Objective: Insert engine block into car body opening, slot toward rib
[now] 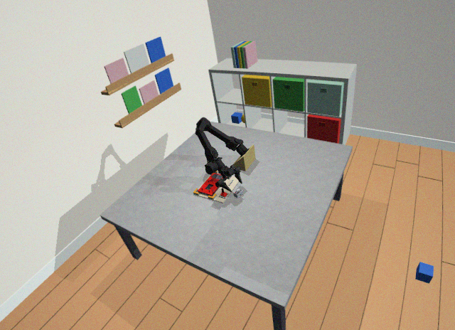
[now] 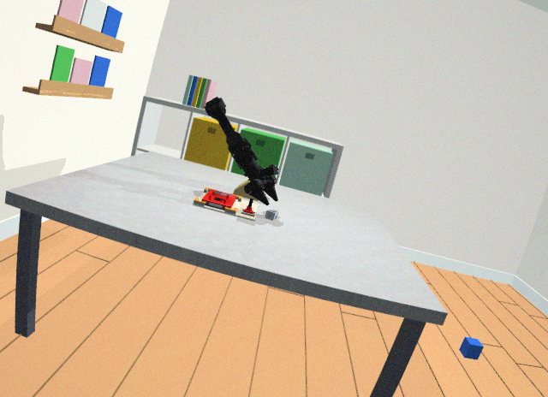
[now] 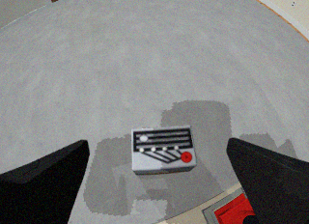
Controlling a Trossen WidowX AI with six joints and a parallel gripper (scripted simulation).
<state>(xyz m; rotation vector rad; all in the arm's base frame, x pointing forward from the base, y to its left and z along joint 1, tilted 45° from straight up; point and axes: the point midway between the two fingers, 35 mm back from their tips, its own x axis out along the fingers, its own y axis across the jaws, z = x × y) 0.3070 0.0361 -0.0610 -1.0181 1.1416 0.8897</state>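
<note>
Now: gripper tip 1 cm short of the engine block, 1 cm to the right of it and 5 cm above it. Also, from my gripper tip: beige base plate (1 cm behind, 18 cm to the right, 5 cm below).
</note>
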